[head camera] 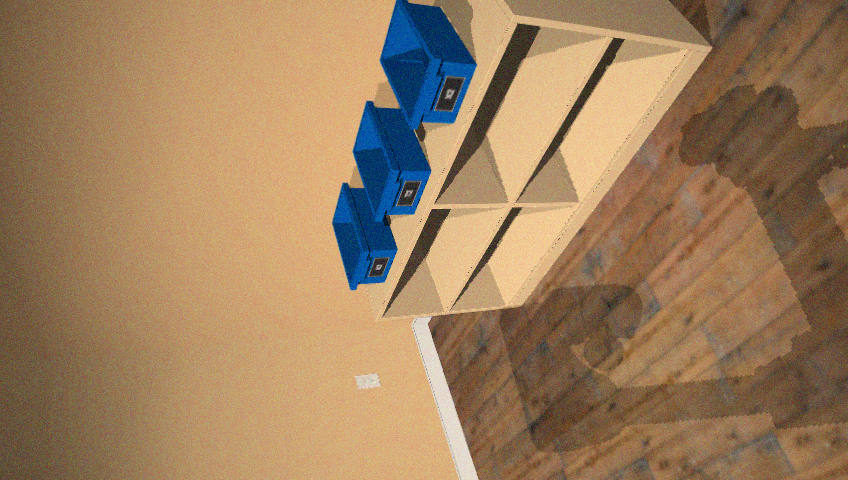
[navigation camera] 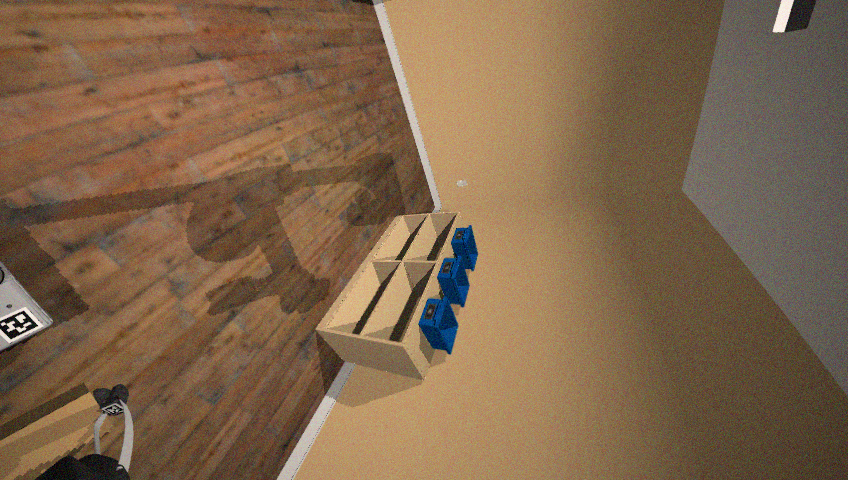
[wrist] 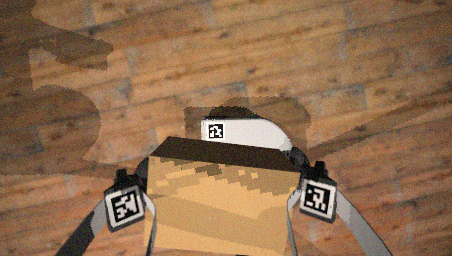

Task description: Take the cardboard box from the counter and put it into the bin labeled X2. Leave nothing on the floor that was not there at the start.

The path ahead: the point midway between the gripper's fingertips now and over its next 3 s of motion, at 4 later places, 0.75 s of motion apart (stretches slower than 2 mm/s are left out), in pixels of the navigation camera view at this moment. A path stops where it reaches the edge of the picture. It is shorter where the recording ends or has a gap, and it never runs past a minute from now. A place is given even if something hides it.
My gripper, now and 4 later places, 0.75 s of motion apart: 52, 433; 98, 401; 157, 359; 204, 326; 242, 299
